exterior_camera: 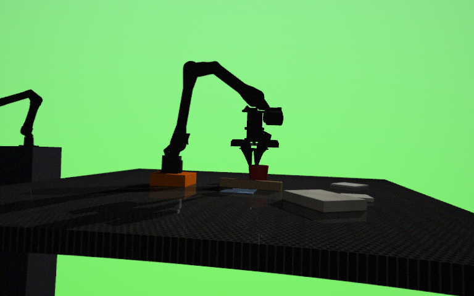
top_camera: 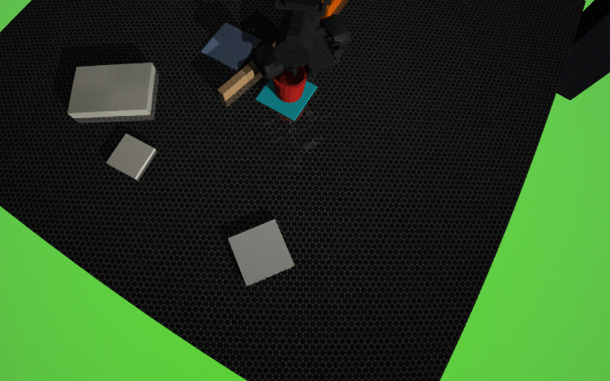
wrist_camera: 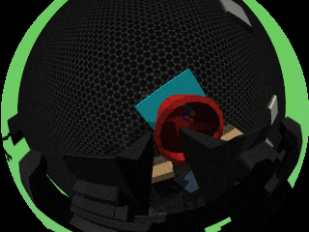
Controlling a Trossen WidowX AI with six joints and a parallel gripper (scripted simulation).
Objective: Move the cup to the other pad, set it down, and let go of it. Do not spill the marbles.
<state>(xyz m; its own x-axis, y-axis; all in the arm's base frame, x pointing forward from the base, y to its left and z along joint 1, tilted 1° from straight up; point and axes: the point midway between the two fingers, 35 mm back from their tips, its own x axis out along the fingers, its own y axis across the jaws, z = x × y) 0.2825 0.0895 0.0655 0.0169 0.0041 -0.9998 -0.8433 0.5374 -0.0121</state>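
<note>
My gripper tip is now 3 cm above the red cup, 2 cm to the left of it and 2 cm short of it. The rest, counted from my gripper tip: pale blue pad: 20 cm to the right, 8 cm below, 2 cm behind; then wooden bar: 11 cm to the right, 6 cm below; then teal pad: 8 cm below, 3 cm ahead, 2 cm to the right.
</note>
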